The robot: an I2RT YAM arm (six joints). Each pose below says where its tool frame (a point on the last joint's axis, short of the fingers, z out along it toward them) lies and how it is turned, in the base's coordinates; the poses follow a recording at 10 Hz.
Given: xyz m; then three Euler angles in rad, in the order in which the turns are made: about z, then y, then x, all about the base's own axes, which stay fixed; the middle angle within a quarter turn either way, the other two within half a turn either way.
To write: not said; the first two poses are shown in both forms.
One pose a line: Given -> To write
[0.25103 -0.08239 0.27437 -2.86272 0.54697 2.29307] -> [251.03 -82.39 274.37 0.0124 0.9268 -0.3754 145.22]
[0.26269 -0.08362 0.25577 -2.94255 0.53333 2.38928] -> [262.69 -83.62 255.77 -0.0075 0.9397 -0.3418 147.59]
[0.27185 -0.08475 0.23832 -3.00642 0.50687 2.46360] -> [271.85 -84.75 238.32 -0.0223 0.9485 -0.3159 150.14]
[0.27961 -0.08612 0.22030 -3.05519 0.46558 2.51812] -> [279.61 -86.12 220.30 -0.0316 0.9544 -0.2968 153.14]
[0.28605 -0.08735 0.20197 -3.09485 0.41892 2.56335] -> [286.05 -87.35 201.97 -0.0382 0.9592 -0.2801 156.25]
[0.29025 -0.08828 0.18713 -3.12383 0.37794 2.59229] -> [290.25 -88.28 187.13 -0.0433 0.9621 -0.2693 158.89]
